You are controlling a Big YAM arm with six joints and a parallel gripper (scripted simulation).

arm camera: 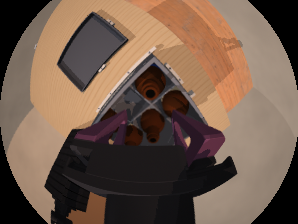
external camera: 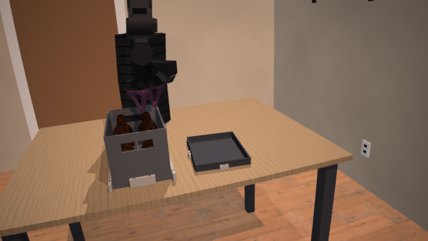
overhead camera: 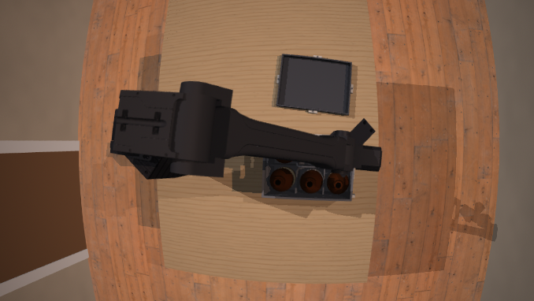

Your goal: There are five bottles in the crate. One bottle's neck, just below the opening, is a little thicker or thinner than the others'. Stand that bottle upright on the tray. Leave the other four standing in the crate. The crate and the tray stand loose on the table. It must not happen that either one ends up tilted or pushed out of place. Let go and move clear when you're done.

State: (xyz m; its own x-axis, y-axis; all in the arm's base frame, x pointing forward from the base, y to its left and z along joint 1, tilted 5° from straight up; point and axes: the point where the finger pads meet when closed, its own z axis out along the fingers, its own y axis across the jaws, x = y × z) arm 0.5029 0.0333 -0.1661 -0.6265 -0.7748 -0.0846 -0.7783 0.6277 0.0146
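Now: the grey crate 150 mm below my hand, 80 mm behind it and 60 mm to the right of it. Also, from my hand: dark tray: 220 mm to the left, 220 mm below, 100 mm behind.
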